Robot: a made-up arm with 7 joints. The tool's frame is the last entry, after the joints. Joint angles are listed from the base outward.
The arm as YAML. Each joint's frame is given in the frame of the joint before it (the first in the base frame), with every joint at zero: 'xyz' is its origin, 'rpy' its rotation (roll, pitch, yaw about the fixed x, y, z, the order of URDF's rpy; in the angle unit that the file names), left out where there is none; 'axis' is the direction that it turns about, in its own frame. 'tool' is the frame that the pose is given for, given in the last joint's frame.
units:
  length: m
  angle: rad
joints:
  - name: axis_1
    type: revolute
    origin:
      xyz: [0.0, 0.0, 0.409]
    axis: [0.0, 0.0, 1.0]
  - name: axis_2
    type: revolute
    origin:
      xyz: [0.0, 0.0, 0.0]
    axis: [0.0, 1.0, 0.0]
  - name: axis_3
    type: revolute
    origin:
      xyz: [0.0, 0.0, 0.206]
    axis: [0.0, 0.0, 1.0]
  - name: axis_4
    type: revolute
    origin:
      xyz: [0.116, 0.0, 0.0]
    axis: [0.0, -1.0, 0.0]
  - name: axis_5
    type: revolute
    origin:
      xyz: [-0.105, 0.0, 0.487]
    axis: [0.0, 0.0, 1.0]
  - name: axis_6
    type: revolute
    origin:
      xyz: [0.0, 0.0, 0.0]
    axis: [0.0, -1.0, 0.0]
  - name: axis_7
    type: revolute
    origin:
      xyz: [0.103, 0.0, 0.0]
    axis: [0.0, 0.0, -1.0]
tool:
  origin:
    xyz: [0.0, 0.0, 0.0]
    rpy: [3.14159, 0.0, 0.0]
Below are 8 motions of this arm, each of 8 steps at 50 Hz.
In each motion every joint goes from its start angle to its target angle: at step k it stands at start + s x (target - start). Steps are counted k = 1, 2, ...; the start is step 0. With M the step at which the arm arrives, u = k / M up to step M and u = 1 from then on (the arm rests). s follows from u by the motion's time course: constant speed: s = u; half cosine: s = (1 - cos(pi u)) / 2; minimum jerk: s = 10 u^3 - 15 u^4 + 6 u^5.
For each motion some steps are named. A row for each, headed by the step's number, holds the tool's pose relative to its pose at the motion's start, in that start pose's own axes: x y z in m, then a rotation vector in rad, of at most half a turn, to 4 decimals.
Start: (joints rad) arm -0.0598 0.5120 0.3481 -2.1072 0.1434 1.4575 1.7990
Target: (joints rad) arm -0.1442 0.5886 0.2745 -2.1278 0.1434 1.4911 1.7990
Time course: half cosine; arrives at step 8
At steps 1, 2, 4, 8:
1: 0.0036 -0.0018 0.0010 -0.0024 -0.0050 0.0034
2: 0.0139 -0.0068 0.0039 -0.0091 -0.0192 0.0129
4: 0.0472 -0.0224 0.0148 -0.0314 -0.0653 0.0439
8: 0.0934 -0.0421 0.0340 -0.0637 -0.1297 0.0876

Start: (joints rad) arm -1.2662 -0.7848 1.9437 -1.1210 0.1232 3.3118 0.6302
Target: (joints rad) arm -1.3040 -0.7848 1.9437 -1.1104 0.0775 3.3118 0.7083
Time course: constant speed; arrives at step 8
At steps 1, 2, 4, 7, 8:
1: 0.0000 0.0022 0.0005 -0.0029 0.0005 0.0031
2: 0.0001 0.0044 0.0011 -0.0059 0.0010 0.0063
4: 0.0002 0.0088 0.0021 -0.0117 0.0020 0.0126
7: 0.0003 0.0155 0.0036 -0.0205 0.0035 0.0220
8: 0.0003 0.0177 0.0041 -0.0235 0.0041 0.0251

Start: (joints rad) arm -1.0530 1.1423 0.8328 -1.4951 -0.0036 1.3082 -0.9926
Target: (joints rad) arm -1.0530 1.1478 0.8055 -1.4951 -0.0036 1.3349 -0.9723
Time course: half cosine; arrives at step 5
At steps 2, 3, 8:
2: -0.0056 0.0043 -0.0001 -0.0049 0.0069 0.0160
3: -0.0106 0.0081 -0.0002 -0.0093 0.0131 0.0304
8: -0.0162 0.0123 -0.0002 -0.0142 0.0199 0.0465

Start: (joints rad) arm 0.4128 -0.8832 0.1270 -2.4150 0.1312 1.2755 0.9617
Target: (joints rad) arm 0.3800 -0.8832 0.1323 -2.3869 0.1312 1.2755 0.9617
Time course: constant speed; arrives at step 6
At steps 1, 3, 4, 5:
1: 0.0010 0.0019 -0.0026 0.0041 0.0024 0.0043
3: 0.0029 0.0056 -0.0077 0.0123 0.0072 0.0130
4: 0.0038 0.0075 -0.0102 0.0164 0.0096 0.0173
5: 0.0047 0.0094 -0.0127 0.0205 0.0120 0.0217

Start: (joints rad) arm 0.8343 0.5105 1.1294 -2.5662 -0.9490 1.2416 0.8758
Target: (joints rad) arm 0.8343 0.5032 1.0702 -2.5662 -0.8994 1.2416 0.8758
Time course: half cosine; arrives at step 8
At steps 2, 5, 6, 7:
2: 0.0025 0.0009 0.0036 0.0060 -0.0138 -0.0011
5: 0.0114 0.0041 0.0173 0.0286 -0.0649 -0.0050
6: 0.0140 0.0051 0.0214 0.0355 -0.0801 -0.0060
7: 0.0157 0.0057 0.0242 0.0401 -0.0903 -0.0067

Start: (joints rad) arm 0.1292 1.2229 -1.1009 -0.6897 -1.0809 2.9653 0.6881
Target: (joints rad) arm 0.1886 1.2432 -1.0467 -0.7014 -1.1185 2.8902 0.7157
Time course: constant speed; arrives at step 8
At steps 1, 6, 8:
1: 0.0050 -0.0050 -0.0020 0.0018 0.0001 0.0022
6: 0.0300 -0.0303 -0.0133 0.0107 0.0009 0.0122
8: 0.0399 -0.0404 -0.0184 0.0141 0.0014 0.0158

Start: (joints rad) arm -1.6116 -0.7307 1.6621 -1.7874 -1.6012 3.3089 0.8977
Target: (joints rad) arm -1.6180 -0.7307 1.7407 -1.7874 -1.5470 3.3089 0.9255
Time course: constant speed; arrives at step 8
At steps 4, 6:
4: 0.0149 -0.0165 0.0003 0.0273 0.0237 0.0333
6: 0.0224 -0.0247 0.0002 0.0413 0.0351 0.0500

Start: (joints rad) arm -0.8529 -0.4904 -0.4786 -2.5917 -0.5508 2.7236 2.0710
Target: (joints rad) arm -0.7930 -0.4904 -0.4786 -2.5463 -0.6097 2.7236 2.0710
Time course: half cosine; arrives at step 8
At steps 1, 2, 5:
1: -0.0013 -0.0004 -0.0007 0.0020 -0.0005 -0.0035
2: -0.0050 -0.0017 -0.0027 0.0079 -0.0019 -0.0136
5: -0.0237 -0.0074 -0.0129 0.0376 -0.0091 -0.0637

